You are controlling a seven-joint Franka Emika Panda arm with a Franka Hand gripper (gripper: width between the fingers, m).
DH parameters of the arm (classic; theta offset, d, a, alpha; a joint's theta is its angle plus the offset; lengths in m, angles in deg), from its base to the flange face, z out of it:
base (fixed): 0 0 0 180
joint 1: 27.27 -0.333 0 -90
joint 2: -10.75 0 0 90
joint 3: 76.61 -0.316 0.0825 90
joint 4: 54.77 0 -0.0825 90
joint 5: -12.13 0.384 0 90
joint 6: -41.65 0 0.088 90
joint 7: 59.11 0.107 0 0
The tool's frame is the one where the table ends.
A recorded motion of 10 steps. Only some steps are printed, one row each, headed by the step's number.
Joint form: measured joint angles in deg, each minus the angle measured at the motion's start. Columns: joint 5, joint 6, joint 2, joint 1, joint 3, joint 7, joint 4.
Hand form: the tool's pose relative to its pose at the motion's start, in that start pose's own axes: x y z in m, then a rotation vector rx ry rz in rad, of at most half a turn. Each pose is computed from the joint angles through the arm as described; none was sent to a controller.
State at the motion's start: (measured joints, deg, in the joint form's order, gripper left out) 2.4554 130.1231 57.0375 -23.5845 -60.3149 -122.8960 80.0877
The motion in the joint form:
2: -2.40 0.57 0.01 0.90 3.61 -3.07 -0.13
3: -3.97 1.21 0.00 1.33 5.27 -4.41 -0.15
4: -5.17 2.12 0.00 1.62 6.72 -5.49 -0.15
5: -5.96 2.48 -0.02 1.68 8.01 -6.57 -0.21
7: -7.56 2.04 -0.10 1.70 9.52 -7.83 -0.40
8: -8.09 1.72 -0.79 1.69 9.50 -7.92 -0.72
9: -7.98 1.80 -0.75 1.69 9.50 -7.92 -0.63
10: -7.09 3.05 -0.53 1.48 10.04 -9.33 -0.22
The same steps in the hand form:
2: -0.0314 0.0132 0.0036 -0.0025 0.0054 0.0064
3: -0.0466 0.0195 0.0055 -0.0115 0.0018 0.0107
4: -0.0591 0.0250 0.0070 -0.0235 0.0031 0.0144
5: -0.0690 0.0288 0.0088 -0.0255 0.0056 0.0123
7: -0.0822 0.0321 0.0118 -0.0182 -0.0076 0.0097
8: -0.0822 0.0345 0.0129 -0.0112 -0.0238 0.0097
9: -0.0819 0.0343 0.0133 -0.0111 -0.0216 0.0092
10: -0.0815 0.0358 0.0149 -0.0197 0.0054 -0.0147

